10 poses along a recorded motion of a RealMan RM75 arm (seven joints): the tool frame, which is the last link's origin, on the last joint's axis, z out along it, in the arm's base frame.
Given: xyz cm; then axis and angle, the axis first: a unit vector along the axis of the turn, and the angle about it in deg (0 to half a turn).
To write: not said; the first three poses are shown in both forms.
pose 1, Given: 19.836, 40.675, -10.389, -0.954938, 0.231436, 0.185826, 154.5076
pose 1, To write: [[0.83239, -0.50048, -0.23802, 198.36], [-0.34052, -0.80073, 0.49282, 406.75], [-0.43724, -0.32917, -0.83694, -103.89], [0, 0, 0, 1]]
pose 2, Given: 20.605, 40.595, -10.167, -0.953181, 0.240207, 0.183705, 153.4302
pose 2, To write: [[0.82676, -0.51591, -0.22427, 206.05], [-0.35157, -0.78509, 0.50994, 405.95], [-0.43916, -0.34275, -0.83046, -101.67], [0, 0, 0, 1]]
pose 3, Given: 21.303, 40.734, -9.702, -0.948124, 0.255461, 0.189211, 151.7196
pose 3, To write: [[0.80994, -0.54515, -0.21634, 213.03], [-0.36586, -0.75791, 0.54011, 407.34], [-0.45841, -0.35831, -0.81331, -97.02], [0, 0, 0, 1]]
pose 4, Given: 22.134, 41.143, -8.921, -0.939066, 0.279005, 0.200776, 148.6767
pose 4, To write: [[0.78091, -0.59020, -0.20456, 221.34], [-0.38144, -0.70991, 0.59206, 411.43], [-0.49465, -0.38432, -0.77950, -89.21], [0, 0, 0, 1]]
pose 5, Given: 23.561, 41.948, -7.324, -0.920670, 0.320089, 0.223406, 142.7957
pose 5, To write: [[0.72627, -0.66450, -0.17596, 235.61], [-0.39433, -0.61242, 0.68516, 419.48], [-0.56305, -0.42822, -0.70682, -73.24], [0, 0, 0, 1]]
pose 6, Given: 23.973, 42.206, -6.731, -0.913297, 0.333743, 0.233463, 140.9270
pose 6, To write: [[0.70532, -0.68859, -0.16839, 239.73], [-0.39429, -0.57849, 0.71407, 422.06], [-0.58912, -0.43725, -0.67952, -67.31], [0, 0, 0, 1]]
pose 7, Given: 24.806, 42.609, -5.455, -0.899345, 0.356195, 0.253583, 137.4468
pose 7, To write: [[0.66799, -0.72781, -0.15517, 248.06], [-0.38483, -0.51631, 0.76507, 426.09], [-0.63694, -0.45134, -0.62498, -54.55], [0, 0, 0, 1]]
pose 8, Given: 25.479, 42.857, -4.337, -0.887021, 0.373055, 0.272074, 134.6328
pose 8, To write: [[0.63702, -0.75700, -0.14541, 254.79], [-0.36978, -0.46562, 0.80403, 428.57], [-0.67636, -0.45842, -0.57653, -43.37], [0, 0, 0, 1]]
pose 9, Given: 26.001, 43.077, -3.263, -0.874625, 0.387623, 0.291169, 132.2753
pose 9, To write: [[0.60687, -0.78253, -0.13916, 260.01], [-0.35164, -0.42137, 0.83594, 430.77], [-0.71278, -0.45837, -0.53088, -32.63], [0, 0, 0, 1]]
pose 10, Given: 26.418, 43.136, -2.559, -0.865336, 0.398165, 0.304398, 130.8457
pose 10, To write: [[0.58452, -0.80016, -0.13448, 264.18], [-0.33962, -0.39180, 0.85507, 431.36], [-0.73688, -0.45414, -0.50077, -25.59], [0, 0, 0, 1]]
